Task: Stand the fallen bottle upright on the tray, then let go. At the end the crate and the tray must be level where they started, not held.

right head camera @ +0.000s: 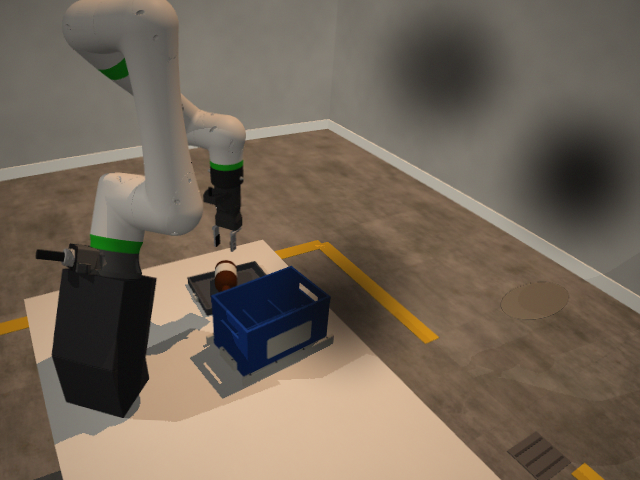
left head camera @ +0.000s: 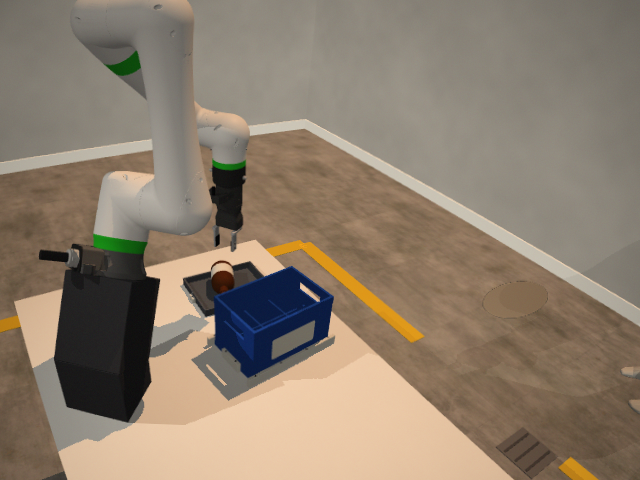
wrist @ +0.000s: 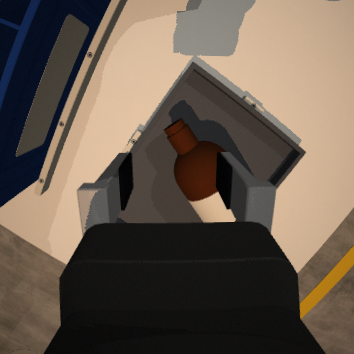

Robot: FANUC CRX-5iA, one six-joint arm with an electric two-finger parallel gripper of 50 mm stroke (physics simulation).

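Frame: origin at the arm's base, x ahead, y left, z up, level; centimetres.
Seen in the pictures: gripper, between the fingertips: (right head camera: 225,247) (left head camera: 225,247) (wrist: 174,169); arm's base, origin of its link: (right head camera: 111,273) (left head camera: 115,274).
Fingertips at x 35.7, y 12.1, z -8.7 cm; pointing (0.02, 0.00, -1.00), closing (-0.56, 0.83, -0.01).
Observation:
Offsets run from my fingertips to a thing's middle. "spot": to the spot under its first point. Level surfaces: height alone.
A brown bottle {dx +2.5, dy +6.7, dz -17.5 cm} (left head camera: 222,279) (right head camera: 225,277) (wrist: 197,170) with a cream label lies on its side in the dark grey tray {dx +4.8, dy +6.7, dz -20.4 cm} (left head camera: 197,300) (right head camera: 199,297) (wrist: 165,107). In the wrist view its neck points to the upper left, and its lower end is hidden by the gripper body. The tray rests flat on the table. My gripper (left head camera: 224,242) (right head camera: 224,241) (wrist: 174,169) is open and empty, pointing down above the tray and bottle. The blue crate {dx +3.8, dy -22.8, dz -12.9 cm} (left head camera: 258,343) (right head camera: 253,343) (wrist: 15,170) stands level beside the tray and hides its near corner in both head views.
The crate stands in a low holder with a thin rail {spot: dx +16.5, dy -31.7, dz -19.0 cm} (left head camera: 325,341) (right head camera: 324,342) (wrist: 75,105) on the cream table {dz -21.6 cm} (left head camera: 320,428) (right head camera: 310,423). The black robot pedestal (left head camera: 105,346) (right head camera: 100,341) stands at the table's left. Yellow floor tape (left head camera: 361,289) (right head camera: 379,291) runs beyond the table edge.

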